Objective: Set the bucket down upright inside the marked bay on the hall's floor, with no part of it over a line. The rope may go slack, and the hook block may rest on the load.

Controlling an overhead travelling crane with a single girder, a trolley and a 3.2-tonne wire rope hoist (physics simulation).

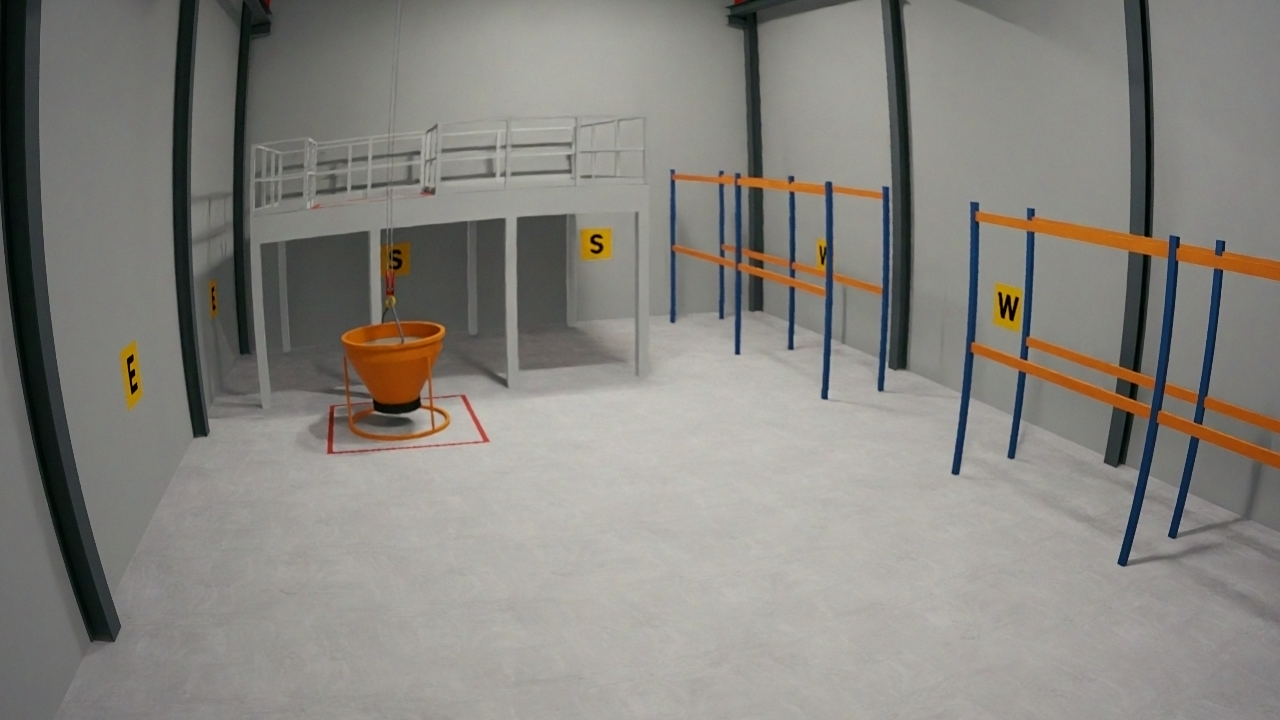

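The orange bucket [393, 365] stands upright in its round frame at the left, below the front edge of the platform. Its base ring shows within the red outline of the marked bay [477, 418]; part of the rear line is hidden behind the bucket. The ring is at or very close to the floor; I cannot tell whether it touches. My hook [390, 301] is above the bucket's rim, holding the bucket by its grey bail. The rope runs up from it and looks straight.
A grey platform [572, 198] with railings and posts stands behind the bucket. A blue and orange rack [827, 304] stands at the back right, and another rack [964, 358] nearer on the right. Dark wall columns [189, 223] line the left wall.
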